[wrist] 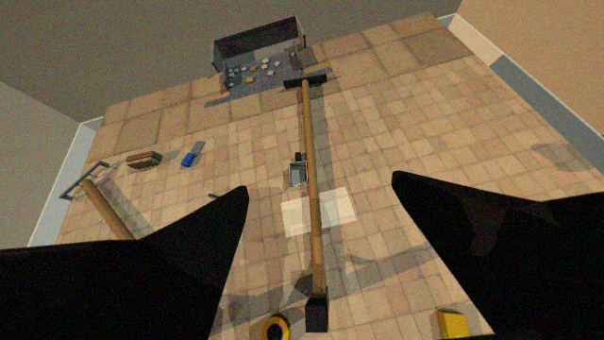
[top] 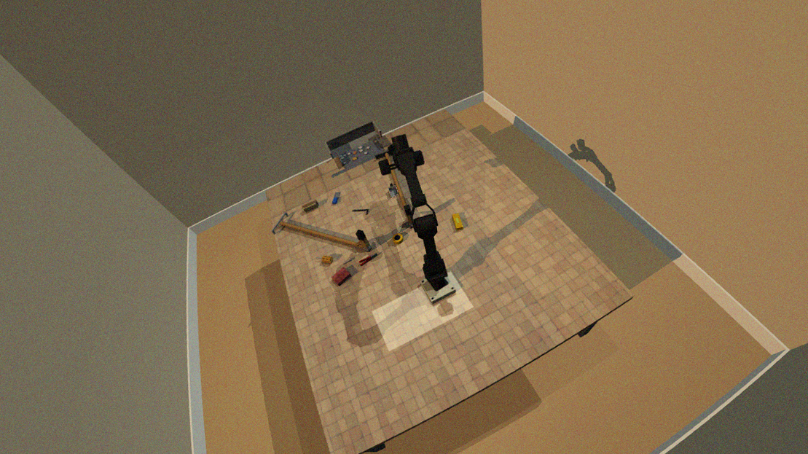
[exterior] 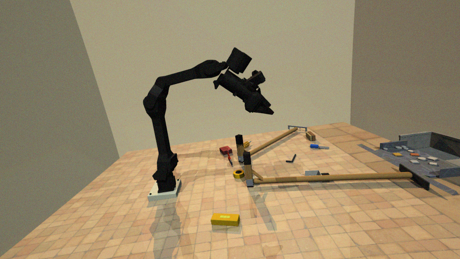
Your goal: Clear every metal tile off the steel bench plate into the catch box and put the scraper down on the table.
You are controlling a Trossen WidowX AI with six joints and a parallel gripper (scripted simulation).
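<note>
My gripper tip is 31 cm above the small grey box, 18 cm short of it and 1 cm to the right of it. Round my gripper tip: yellow tape roll: 30 cm below, 15 cm to the left, 13 cm behind; yellow block: 30 cm below, 22 cm behind, 13 cm to the right; hex key: 31 cm below, 21 cm to the left, 14 cm ahead.
</note>
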